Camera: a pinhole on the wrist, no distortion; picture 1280 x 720 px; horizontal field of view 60.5 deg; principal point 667.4 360.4 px. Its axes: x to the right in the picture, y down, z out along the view. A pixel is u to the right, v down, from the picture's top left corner.
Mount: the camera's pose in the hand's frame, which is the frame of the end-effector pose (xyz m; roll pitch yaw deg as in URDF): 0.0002 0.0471 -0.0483 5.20 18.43 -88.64
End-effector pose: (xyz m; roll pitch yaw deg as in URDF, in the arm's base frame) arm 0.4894 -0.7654 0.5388 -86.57 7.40 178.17
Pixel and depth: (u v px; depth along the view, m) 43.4 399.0 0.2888
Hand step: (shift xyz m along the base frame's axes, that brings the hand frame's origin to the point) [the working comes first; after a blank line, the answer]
In the camera's frame: -0.1642 0.0102 0.2888

0.0203 -0.2843 -0.0915
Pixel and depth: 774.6 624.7 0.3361
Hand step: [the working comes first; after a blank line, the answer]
In the camera's frame: 0.0328 0.0809 0.3361

-0.0752 -0.2576 0.0989
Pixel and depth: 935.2 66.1 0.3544
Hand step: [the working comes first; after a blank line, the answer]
In the camera's frame: 0.0865 -0.0950 0.3544

0.0924 -0.2449 0.1759
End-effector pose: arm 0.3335 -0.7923 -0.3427 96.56 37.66 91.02
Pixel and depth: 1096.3 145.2 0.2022
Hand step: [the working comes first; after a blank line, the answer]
In the camera's frame: 0.0790 -0.0397 0.2022

0.1050 -0.1048 -0.0493
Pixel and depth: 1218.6 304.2 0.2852
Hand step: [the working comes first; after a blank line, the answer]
In the camera's frame: 0.1432 -0.0146 0.2852

0.1556 -0.1457 -0.1353
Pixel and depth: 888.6 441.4 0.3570
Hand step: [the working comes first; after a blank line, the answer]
In the camera's frame: 0.0720 0.0263 0.3570

0.2532 -0.0971 -0.1290
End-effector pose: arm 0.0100 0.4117 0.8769 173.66 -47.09 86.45
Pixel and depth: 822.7 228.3 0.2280
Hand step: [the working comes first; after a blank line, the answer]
In the camera's frame: 0.0323 -0.0274 0.2280

-0.0328 0.0883 -0.1420
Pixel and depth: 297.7 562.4 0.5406
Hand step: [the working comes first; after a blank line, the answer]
In the camera's frame: -0.1821 0.0995 0.5406

0.1316 0.4078 -0.3172
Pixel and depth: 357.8 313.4 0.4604
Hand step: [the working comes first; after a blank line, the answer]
In the camera's frame: -0.1299 -0.0197 0.4604

0.0878 0.2619 -0.3309
